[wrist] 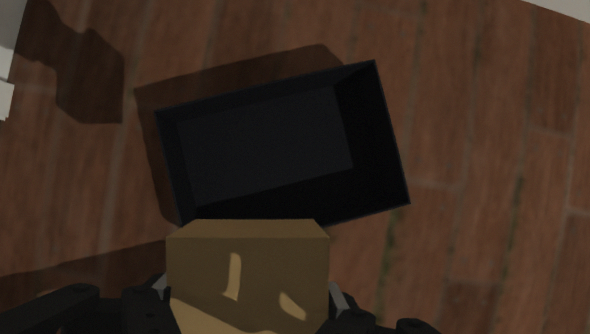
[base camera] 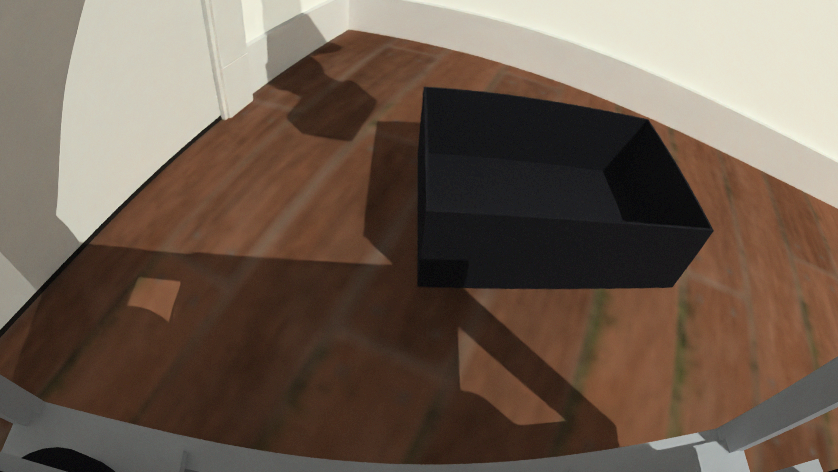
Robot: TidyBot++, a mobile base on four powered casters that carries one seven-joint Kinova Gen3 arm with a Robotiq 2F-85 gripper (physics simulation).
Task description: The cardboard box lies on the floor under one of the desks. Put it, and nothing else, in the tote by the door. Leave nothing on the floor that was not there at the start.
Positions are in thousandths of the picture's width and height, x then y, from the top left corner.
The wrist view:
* my gripper: 430,879
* cardboard box: 369,804
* black tote: 545,436
